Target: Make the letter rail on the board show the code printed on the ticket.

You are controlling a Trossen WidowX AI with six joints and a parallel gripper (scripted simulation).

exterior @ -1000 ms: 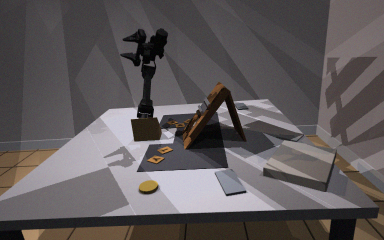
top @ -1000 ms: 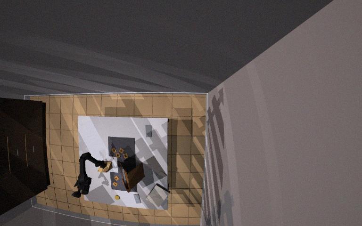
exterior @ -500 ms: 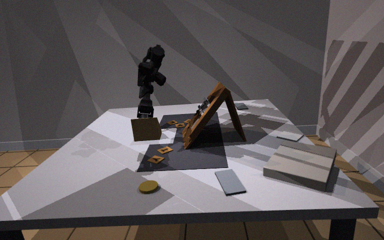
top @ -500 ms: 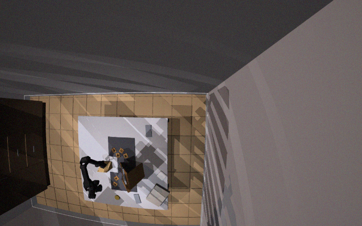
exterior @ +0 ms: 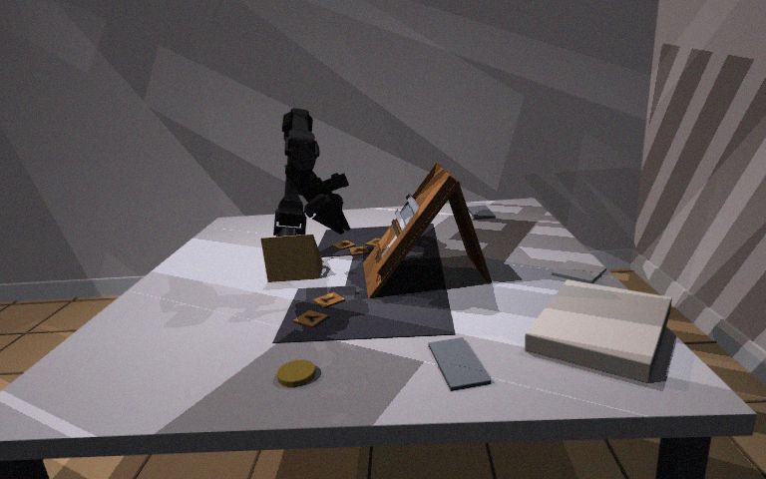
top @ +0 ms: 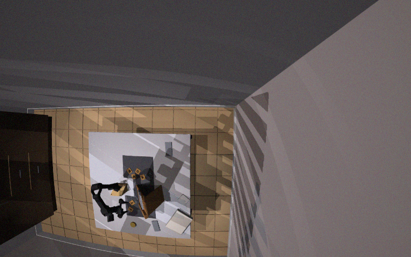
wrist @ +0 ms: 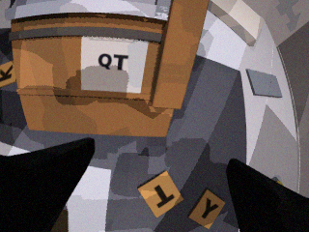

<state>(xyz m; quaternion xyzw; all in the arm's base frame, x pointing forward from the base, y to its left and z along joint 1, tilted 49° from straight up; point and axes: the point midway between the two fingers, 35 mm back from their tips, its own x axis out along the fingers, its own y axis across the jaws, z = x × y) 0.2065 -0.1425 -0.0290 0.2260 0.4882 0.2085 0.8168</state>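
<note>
My gripper tip is 160 mm above the letter tile, 60 mm to the left of it and 50 mm past it. From my gripper tip the other things lie so: white ticket 100 mm ahead, 70 mm below, 60 mm to the left; then yellow disc 370 mm to the right, 150 mm below, 20 mm behind; then dark mat 160 mm below, 150 mm to the left, 10 mm behind.
</note>
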